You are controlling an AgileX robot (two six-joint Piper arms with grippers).
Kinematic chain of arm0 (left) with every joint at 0, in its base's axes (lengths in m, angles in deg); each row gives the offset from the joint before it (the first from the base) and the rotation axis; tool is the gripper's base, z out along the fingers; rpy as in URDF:
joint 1: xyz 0 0 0.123 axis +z
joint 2: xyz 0 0 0 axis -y
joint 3: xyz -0.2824 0 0.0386 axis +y
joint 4: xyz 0.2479 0 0.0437 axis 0.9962 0 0.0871
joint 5: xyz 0 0 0 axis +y
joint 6: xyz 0.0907 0 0.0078 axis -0.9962 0 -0.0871
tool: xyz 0 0 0 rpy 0 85 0
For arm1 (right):
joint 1: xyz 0 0 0.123 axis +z
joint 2: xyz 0 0 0 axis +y
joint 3: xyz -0.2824 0 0.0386 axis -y
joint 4: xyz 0.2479 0 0.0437 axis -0.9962 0 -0.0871
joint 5: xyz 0 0 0 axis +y
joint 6: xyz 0.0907 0 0.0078 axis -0.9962 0 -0.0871
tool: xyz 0 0 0 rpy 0 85 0
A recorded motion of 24 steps. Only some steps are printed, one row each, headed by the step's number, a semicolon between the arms.
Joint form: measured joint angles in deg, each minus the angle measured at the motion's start. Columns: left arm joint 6, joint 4, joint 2, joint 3, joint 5, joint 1; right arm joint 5, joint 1, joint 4, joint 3, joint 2, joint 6.
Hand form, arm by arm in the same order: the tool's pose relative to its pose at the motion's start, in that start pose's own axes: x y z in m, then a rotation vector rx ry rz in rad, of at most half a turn. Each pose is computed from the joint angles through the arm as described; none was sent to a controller.
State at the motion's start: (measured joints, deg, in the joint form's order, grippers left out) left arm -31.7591 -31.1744 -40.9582 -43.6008 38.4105 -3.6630; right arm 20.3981 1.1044 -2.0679 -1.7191 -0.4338 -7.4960
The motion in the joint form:
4: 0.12 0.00 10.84 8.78 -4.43 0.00; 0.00 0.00 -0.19 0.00 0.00 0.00
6: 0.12 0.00 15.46 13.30 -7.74 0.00; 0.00 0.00 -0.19 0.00 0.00 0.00
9: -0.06 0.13 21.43 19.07 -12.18 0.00; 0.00 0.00 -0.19 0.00 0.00 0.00
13: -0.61 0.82 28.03 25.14 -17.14 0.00; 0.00 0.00 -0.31 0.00 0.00 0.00
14: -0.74 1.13 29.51 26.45 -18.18 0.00; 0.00 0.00 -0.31 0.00 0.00 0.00
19: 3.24 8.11 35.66 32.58 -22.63 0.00; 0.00 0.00 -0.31 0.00 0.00 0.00
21: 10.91 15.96 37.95 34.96 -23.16 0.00; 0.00 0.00 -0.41 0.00 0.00 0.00
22: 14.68 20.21 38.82 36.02 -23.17 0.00; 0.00 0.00 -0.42 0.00 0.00 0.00
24: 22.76 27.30 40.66 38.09 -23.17 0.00; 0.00 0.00 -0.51 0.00 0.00 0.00
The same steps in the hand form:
4: 0.0345 -0.0079 -0.0208 -0.0440 -0.0999 0.0089; 0.0000 0.0001 0.0000 -0.0011 0.0002 0.0031
6: 0.0520 -0.0089 -0.0252 -0.0742 -0.1508 0.0090; 0.0000 0.0001 0.0000 -0.0011 0.0002 0.0031
9: 0.0745 -0.0093 -0.0292 -0.1163 -0.2195 0.0144; 0.0000 0.0001 0.0000 -0.0011 0.0002 0.0031
13: 0.0983 -0.0085 -0.0318 -0.1688 -0.2984 0.0359; 0.0000 0.0002 0.0000 -0.0019 0.0002 0.0051
14: 0.1035 -0.0082 -0.0321 -0.1812 -0.3151 0.0435; 0.0000 0.0002 0.0000 -0.0019 0.0002 0.0051
19: 0.1293 -0.0039 -0.0298 -0.2590 -0.3606 0.0827; 0.0000 0.0002 0.0000 -0.0019 0.0002 0.0051
21: 0.1413 -0.0008 -0.0275 -0.2955 -0.3542 0.0730; 0.0000 0.0002 0.0000 -0.0025 0.0003 0.0067
22: 0.1469 0.0009 -0.0261 -0.3147 -0.3448 0.0739; 0.0000 0.0002 0.0000 -0.0025 0.0003 0.0069
24: 0.1574 0.0038 -0.0234 -0.3421 -0.3384 0.0454; 0.0000 0.0003 0.0000 -0.0031 0.0004 0.0083

